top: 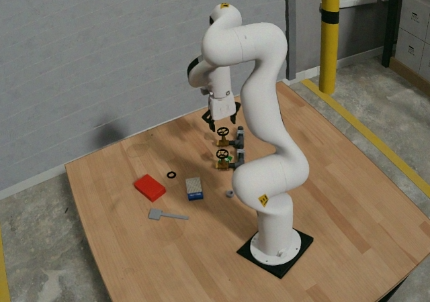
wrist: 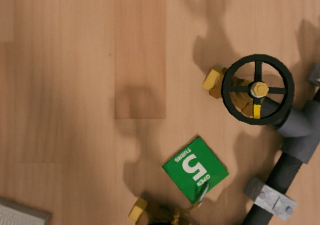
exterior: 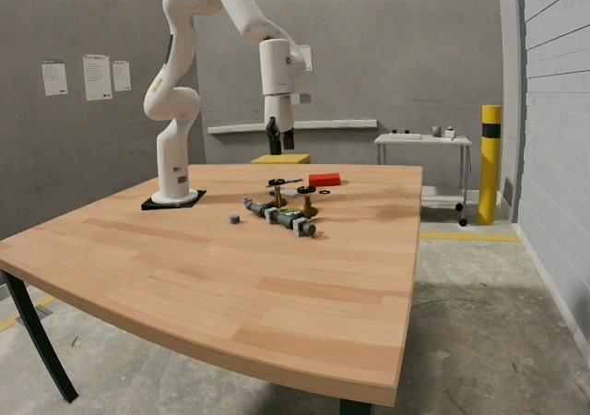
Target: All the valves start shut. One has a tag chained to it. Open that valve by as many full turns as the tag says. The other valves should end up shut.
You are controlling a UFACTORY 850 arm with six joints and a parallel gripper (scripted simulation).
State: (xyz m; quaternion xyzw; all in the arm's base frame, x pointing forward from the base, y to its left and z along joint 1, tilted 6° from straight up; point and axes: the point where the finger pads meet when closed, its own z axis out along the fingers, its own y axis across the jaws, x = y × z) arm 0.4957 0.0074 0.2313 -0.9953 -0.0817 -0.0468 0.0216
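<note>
The green tag is 20 cm below my hand, 1 cm to the right of it and 1 cm behind it. Also, from my hand: red block: 35 cm to the left, 18 cm below, 5 cm behind; grey paddle-shaped tool: 33 cm to the left, 21 cm behind, 19 cm below; blue-and-grey box: 19 cm below, 18 cm to the left, 12 cm behind.
</note>
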